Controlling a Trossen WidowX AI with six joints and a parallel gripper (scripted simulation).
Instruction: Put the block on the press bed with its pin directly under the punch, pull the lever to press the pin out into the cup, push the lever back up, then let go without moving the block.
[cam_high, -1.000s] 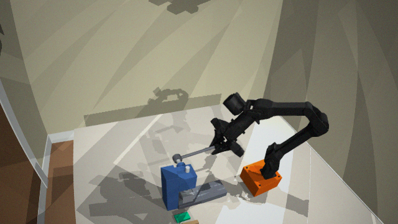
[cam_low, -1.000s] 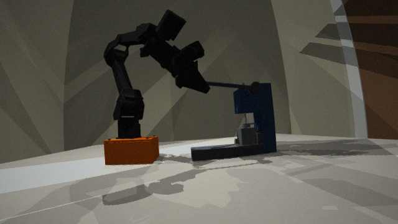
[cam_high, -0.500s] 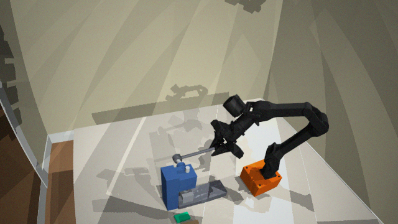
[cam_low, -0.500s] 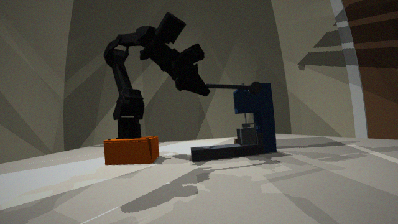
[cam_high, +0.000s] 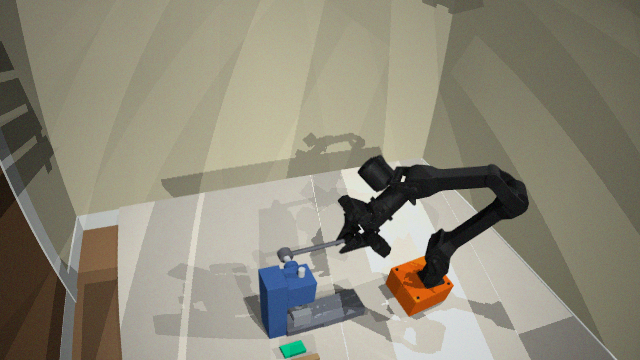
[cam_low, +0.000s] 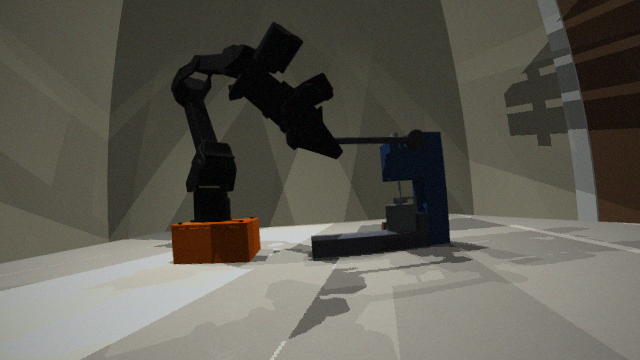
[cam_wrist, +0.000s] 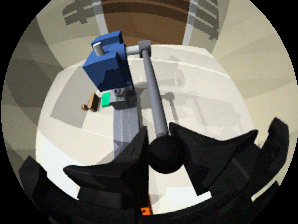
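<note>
The dark lever lies 5 cm ahead of my gripper tip, 2 cm to the left of it and 2 cm above it. Also, from my gripper tip: round pin: 11 cm ahead, 9 cm to the left, 16 cm below; punch: 11 cm ahead, 9 cm to the left, 3 cm below; green tile: 14 cm ahead, 18 cm to the left, 16 cm below.
</note>
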